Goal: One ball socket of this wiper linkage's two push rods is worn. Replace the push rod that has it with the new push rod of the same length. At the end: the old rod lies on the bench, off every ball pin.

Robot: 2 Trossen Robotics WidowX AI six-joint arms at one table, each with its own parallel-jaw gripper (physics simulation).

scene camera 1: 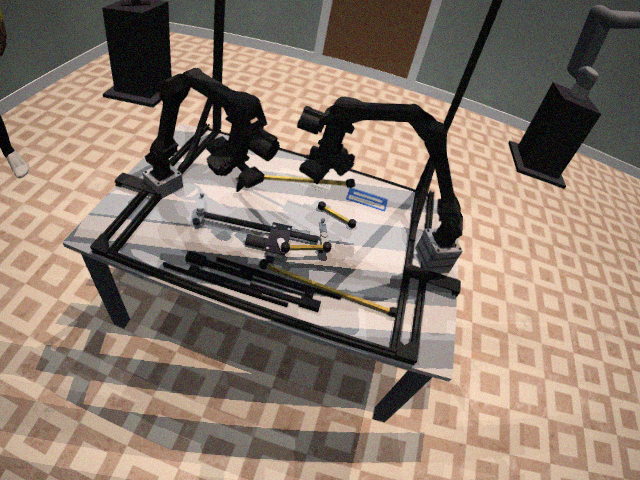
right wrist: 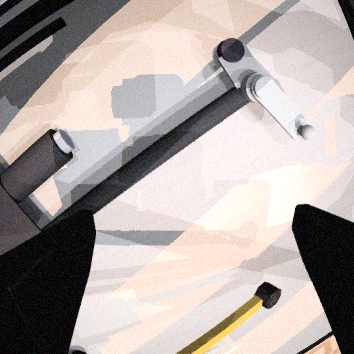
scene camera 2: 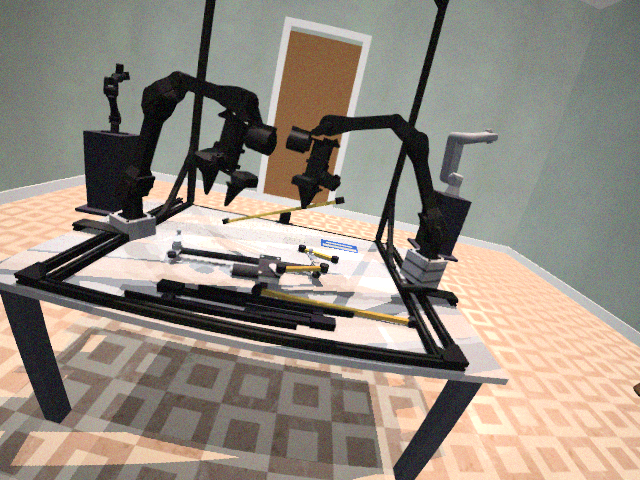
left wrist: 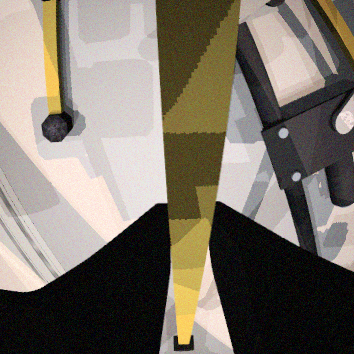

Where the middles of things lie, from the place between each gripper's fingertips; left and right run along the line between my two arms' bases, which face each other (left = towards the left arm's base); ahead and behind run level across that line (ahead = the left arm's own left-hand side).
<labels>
My right hand is 10 mm past the wiper linkage [scene camera 2: 265, 272], 100 mm to the right of it and 150 mm above it.
My left gripper is now 140 mm to the left of the wiper linkage, 140 mm above it and 110 mm short of it.
</labels>
